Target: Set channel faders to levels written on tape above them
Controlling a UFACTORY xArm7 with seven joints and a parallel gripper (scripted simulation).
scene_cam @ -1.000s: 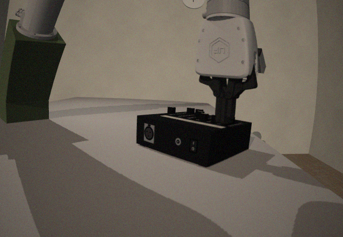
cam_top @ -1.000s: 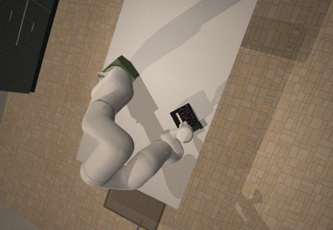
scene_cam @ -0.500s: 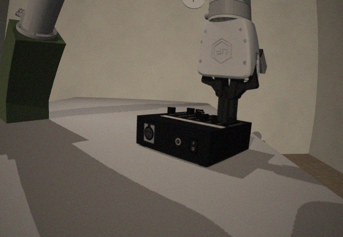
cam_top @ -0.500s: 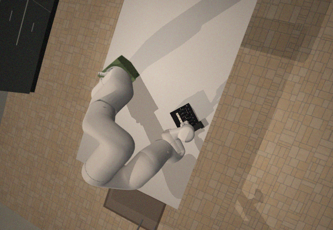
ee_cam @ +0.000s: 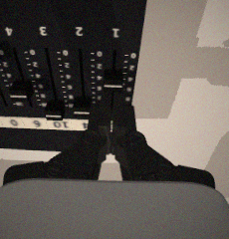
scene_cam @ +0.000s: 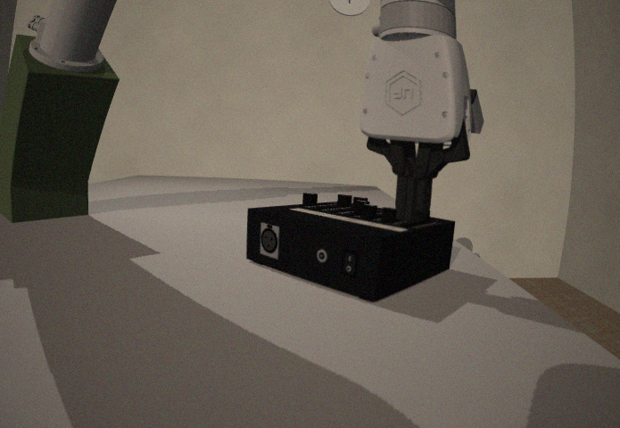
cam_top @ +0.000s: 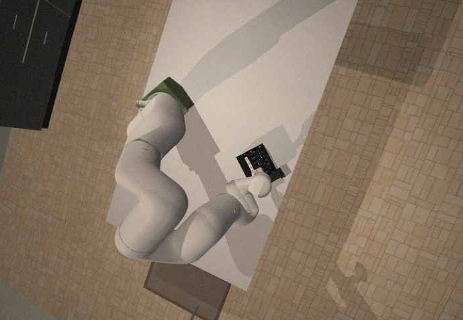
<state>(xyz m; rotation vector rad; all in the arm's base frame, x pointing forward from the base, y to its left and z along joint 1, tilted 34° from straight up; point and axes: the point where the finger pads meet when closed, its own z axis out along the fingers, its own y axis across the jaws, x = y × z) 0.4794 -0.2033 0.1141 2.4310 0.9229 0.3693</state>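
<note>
The master fader cap is 11 cm to the left of my hand, 8 cm behind it and 1 cm below it.
</note>
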